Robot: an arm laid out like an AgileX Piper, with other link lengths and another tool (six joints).
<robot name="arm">
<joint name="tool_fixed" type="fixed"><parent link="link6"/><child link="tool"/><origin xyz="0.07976 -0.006 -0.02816" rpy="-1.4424 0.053 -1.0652"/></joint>
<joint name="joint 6" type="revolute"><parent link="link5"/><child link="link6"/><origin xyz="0.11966 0 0.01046" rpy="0 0 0"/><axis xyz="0.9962 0 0.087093"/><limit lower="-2.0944" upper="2.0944"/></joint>
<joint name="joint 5" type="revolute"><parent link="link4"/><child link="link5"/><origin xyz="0 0 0" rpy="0 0 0"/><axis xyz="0 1 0"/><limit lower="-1.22" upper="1.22"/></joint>
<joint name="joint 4" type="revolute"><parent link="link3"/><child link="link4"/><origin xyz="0.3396 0 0.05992" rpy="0 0 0"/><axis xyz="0.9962 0 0.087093"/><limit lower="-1.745" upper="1.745"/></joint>
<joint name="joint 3" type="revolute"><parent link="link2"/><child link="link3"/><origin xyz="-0.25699 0 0.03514" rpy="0 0 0"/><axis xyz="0 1 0"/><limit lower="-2.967" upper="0"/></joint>
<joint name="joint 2" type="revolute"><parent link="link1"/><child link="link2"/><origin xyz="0 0 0" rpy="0 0 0"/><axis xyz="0 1 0"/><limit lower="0" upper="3.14"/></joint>
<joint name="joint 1" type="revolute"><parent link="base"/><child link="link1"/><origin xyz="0 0 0.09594" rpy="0 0 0"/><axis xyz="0 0 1"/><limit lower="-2.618" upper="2.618"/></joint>
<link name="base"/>
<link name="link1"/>
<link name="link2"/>
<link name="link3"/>
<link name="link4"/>
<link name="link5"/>
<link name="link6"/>
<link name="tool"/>
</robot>
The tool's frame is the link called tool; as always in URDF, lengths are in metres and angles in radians.
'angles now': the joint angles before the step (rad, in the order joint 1, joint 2, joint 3, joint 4, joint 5, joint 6). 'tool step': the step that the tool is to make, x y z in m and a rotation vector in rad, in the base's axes. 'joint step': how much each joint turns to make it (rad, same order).
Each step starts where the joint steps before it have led.
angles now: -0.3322 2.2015 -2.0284 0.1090 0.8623 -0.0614
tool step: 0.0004 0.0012 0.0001 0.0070 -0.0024 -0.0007
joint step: 0.0000 -0.0001 0.0001 0.0074 0.0000 0.0001
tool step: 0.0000 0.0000 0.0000 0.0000 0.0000 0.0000
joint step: 0.0000 0.0000 0.0000 0.0000 0.0000 0.0000
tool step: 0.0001 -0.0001 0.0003 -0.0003 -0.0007 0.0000
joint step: -0.0001 0.0000 -0.0006 0.0000 -0.0001 -0.0001
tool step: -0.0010 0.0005 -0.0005 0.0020 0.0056 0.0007
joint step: 0.0001 -0.0002 0.0002 -0.0001 0.0059 0.0002
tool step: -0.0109 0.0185 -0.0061 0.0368 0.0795 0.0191
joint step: 0.0206 0.0004 -0.0022 0.0013 0.0882 0.0140
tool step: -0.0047 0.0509 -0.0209 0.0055 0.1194 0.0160
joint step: 0.0985 0.0259 0.0003 -0.0766 0.0837 0.1087
